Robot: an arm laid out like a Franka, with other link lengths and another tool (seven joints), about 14 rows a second.
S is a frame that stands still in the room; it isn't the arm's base.
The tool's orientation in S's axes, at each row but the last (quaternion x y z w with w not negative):
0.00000, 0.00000, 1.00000, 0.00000
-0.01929, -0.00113, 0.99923, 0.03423
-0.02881, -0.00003, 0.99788, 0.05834
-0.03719, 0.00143, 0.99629, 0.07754
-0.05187, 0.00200, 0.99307, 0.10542
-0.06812, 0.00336, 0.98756, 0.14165
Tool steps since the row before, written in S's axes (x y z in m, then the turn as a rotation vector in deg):
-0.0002, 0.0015, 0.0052, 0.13, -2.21, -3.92
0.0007, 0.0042, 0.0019, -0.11, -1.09, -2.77
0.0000, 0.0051, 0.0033, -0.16, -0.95, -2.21
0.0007, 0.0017, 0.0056, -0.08, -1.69, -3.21
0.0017, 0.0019, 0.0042, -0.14, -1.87, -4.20
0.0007, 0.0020, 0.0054, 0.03, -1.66, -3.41
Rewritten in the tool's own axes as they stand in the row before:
0.0002, -0.0015, 0.0052, -0.13, 2.21, -3.92
-0.0005, -0.0042, 0.0019, 0.14, 1.10, -2.76
0.0004, -0.0051, 0.0033, 0.18, 0.97, -2.20
-0.0008, -0.0018, 0.0055, 0.06, 1.69, -3.21
-0.0017, -0.0022, 0.0040, 0.18, 1.89, -4.19
-0.0008, -0.0022, 0.0053, -0.03, 1.63, -3.43

